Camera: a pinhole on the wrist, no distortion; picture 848 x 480 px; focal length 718.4 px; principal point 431.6 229.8 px. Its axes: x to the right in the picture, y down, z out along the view. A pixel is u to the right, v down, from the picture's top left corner.
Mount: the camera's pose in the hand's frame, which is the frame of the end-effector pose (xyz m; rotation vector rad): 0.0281 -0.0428 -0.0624 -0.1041 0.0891 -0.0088
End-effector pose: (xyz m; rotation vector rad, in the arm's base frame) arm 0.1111 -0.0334 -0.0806 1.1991 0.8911 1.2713
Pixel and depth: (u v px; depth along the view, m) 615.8 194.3 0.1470
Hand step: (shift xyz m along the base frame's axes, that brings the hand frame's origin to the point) 0.0962 0.0680 -0.0083
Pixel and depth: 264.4 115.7 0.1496
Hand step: 0.1001 -0.0031 -0.0300
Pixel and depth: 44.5 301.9 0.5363
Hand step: 0.4290 -0.2922 0.1385
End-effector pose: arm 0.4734 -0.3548 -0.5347 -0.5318 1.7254 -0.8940
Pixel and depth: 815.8 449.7 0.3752
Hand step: 0.1850 -0.2083 -0.2841
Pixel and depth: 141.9 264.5 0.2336
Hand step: 0.1800 -0.0251 0.0059
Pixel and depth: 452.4 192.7 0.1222
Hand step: 0.0387 -0.0713 -0.0060
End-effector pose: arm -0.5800 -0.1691 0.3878 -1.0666 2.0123 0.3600
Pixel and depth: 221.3 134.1 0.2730
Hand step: 0.1631 0.1103 -0.1112
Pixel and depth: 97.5 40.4 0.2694
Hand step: 0.2066 0.1175 -0.0747
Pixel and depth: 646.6 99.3 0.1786
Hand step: 0.0745 -0.0242 -0.1393
